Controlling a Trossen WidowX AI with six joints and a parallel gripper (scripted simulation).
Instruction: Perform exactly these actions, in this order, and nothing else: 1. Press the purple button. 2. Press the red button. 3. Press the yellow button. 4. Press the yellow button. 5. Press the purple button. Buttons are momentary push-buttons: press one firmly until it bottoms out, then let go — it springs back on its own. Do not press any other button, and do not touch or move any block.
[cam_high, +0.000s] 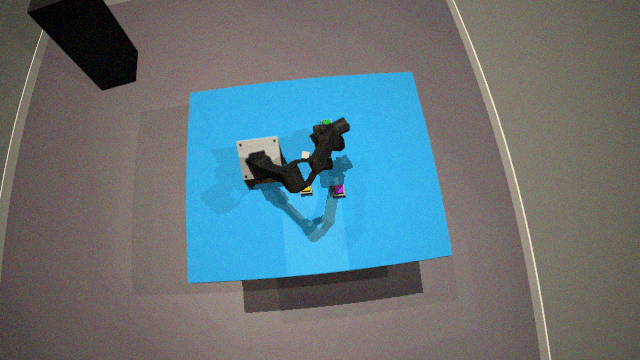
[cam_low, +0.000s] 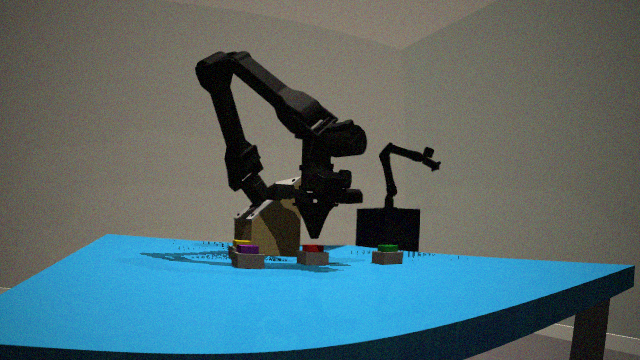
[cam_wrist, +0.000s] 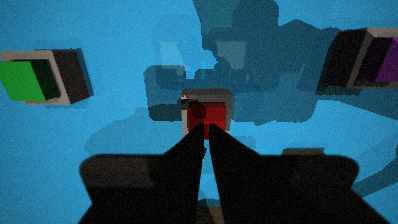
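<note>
My gripper tip is 2 cm above the red button. The rest, counted from my gripper tip: yellow button: 9 cm behind, 12 cm to the right, 2 cm below; small white block: 7 cm behind, 3 cm to the left, 4 cm below; green button: 5 cm ahead, 15 cm to the left, 2 cm below.
</note>
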